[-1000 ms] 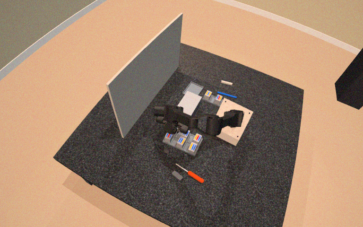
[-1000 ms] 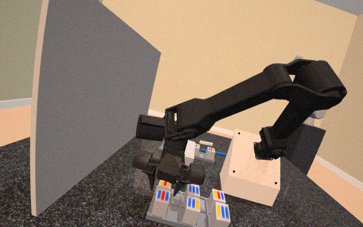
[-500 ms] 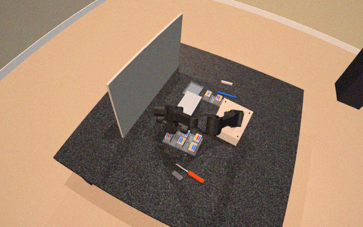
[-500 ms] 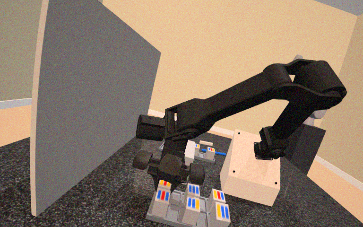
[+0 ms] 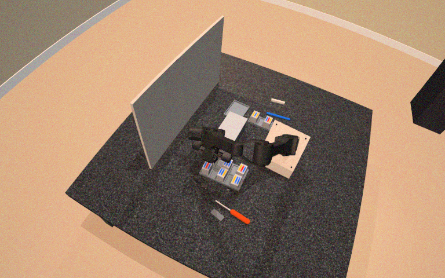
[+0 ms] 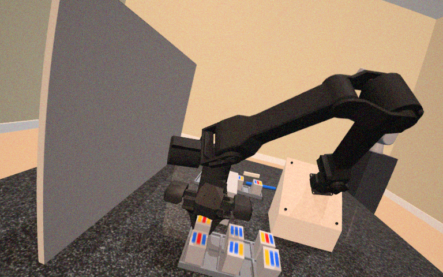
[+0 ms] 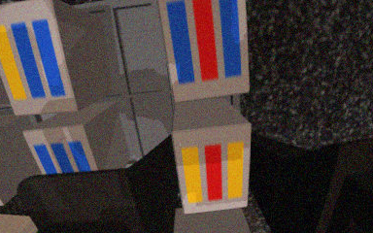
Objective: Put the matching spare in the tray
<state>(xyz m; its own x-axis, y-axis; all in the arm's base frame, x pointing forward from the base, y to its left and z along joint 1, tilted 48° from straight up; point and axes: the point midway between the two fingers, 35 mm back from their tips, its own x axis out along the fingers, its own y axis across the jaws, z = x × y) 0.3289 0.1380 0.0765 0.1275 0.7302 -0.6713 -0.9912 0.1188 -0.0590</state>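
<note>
Now: gripper tip 360 mm to the left of the grey tray and 20 mm above it. Round my gripper tip: blue pen: 220 mm behind, 420 mm to the right, 20 mm below; tall grey panel: 220 mm ahead, 190 mm to the right, 200 mm above.
</note>
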